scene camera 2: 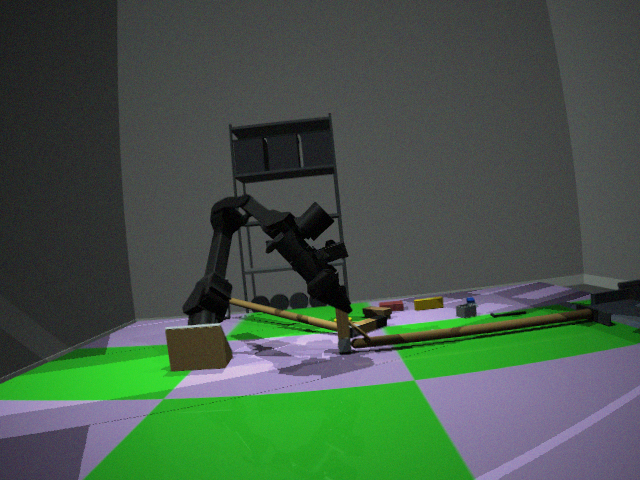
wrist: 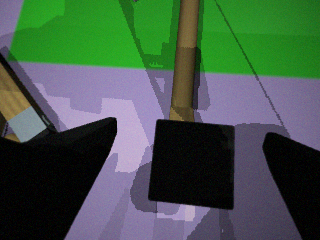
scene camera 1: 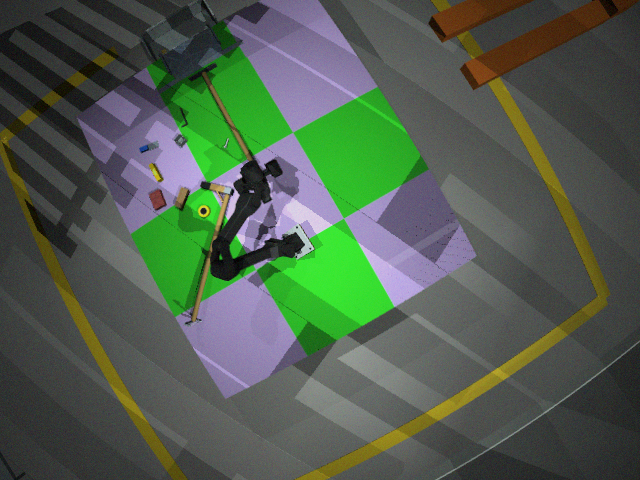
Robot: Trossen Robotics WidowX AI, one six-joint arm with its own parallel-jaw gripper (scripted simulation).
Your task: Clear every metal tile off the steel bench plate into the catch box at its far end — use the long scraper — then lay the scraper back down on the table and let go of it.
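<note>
A long scraper [scene camera 2: 582,312] is here in view. As for my gripper [scene camera 2: 350,308], it is open and holds nothing, and I can see it in the wrist view [wrist: 188,132] too.
</note>
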